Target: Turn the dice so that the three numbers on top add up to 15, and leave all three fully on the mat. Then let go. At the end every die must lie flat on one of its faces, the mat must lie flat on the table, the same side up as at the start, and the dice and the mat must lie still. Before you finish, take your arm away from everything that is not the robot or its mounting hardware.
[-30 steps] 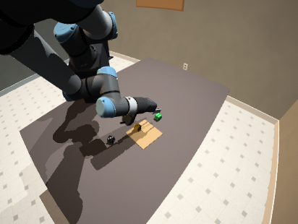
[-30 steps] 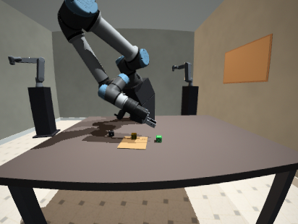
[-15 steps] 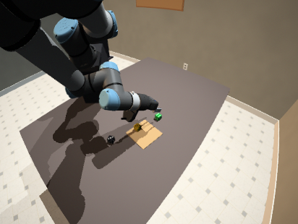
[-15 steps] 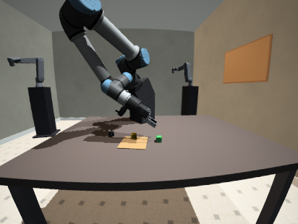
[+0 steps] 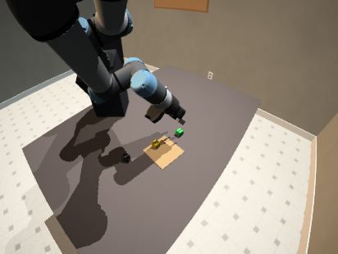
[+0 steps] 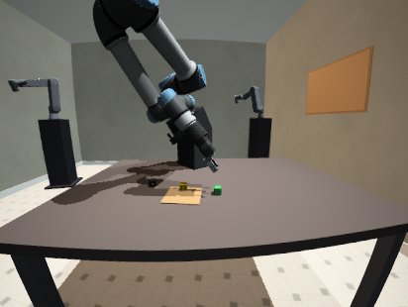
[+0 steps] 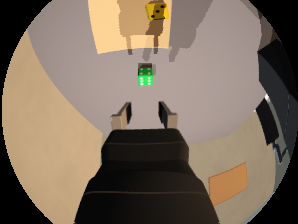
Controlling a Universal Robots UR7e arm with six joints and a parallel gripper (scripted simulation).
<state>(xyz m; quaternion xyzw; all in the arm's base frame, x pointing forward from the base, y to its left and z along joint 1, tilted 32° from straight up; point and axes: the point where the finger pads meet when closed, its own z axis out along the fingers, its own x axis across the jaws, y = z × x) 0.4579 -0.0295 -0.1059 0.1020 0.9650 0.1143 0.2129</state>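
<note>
My gripper is now 10 cm above the green die, 2 cm to the right of it and 1 cm short of it. Round my hand: black die (23 cm to the right, 16 cm behind, 10 cm below); then yellow die (11 cm to the right, 10 cm below, 7 cm behind); then tan mat (12 cm to the right, 12 cm below, 2 cm behind).
</note>
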